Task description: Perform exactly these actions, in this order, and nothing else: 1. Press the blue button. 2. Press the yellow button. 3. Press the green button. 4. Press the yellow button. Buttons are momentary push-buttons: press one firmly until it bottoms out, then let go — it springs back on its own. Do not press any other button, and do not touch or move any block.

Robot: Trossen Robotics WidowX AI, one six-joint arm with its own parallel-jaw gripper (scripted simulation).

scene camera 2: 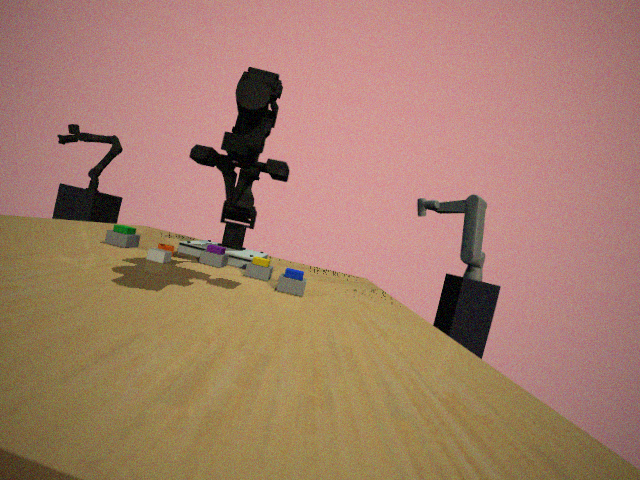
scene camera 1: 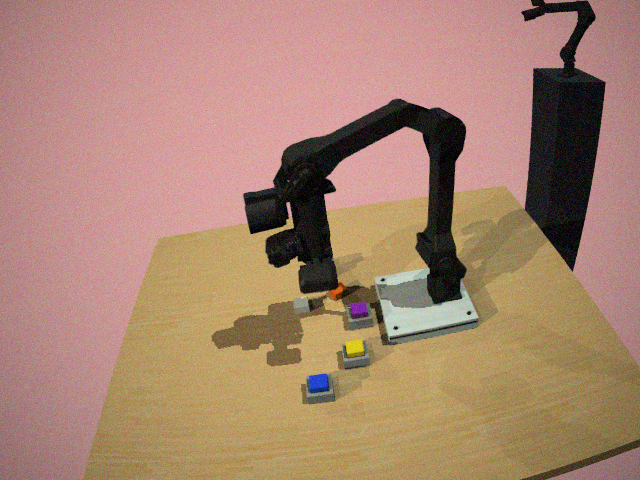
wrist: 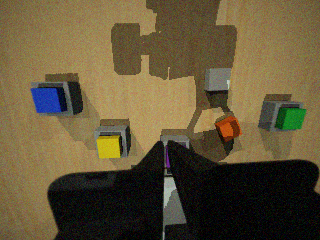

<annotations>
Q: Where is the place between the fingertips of my gripper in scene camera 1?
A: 321,290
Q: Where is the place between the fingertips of my gripper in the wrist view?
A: At 164,145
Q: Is my gripper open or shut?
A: Shut.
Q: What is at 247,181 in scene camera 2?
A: My gripper.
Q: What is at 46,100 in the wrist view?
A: A blue button.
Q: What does my gripper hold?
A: Nothing.
</annotations>
